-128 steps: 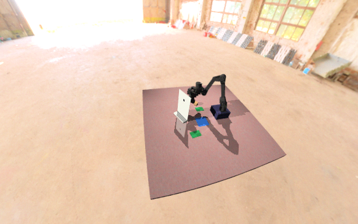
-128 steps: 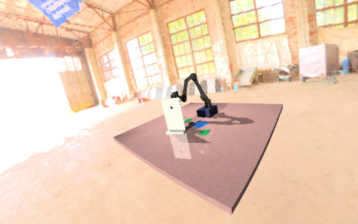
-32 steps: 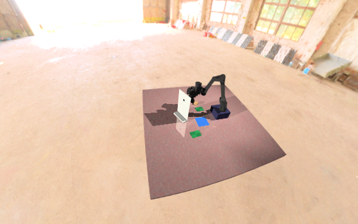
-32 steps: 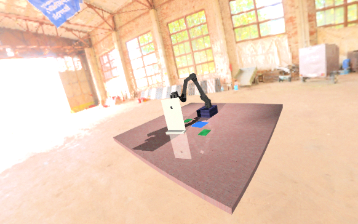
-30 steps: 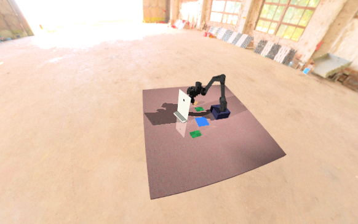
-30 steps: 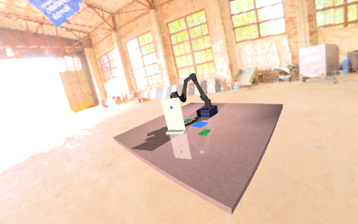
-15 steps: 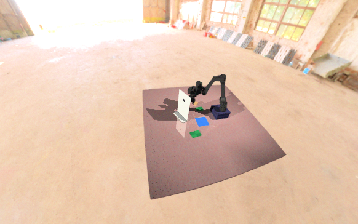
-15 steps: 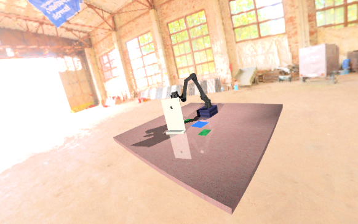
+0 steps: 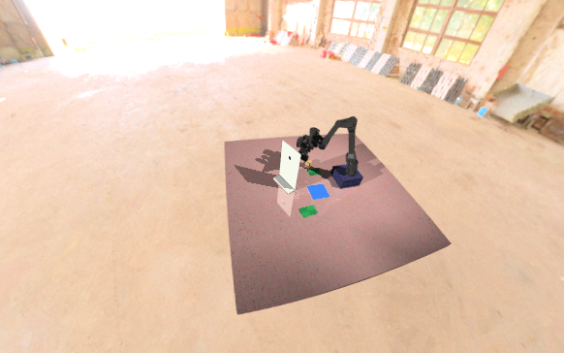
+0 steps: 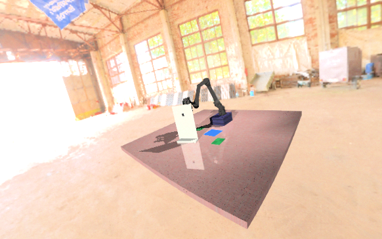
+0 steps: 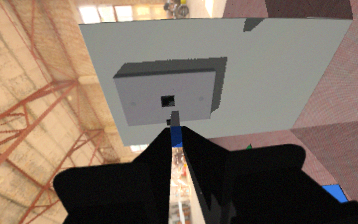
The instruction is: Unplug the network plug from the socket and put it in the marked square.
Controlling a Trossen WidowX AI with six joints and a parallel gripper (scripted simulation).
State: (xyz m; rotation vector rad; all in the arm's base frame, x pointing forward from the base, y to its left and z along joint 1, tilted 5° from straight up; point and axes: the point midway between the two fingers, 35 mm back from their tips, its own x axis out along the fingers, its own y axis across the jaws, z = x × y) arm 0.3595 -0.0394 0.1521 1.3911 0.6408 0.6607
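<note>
Right now my gripper tip is 150 mm past the blue square, 120 mm to the right of it and 210 mm above it. The rest, counted from my gripper tip: network plug right at my gripper tip; white upright panel 60 mm ahead, 50 mm to the left, 80 mm below.
</note>
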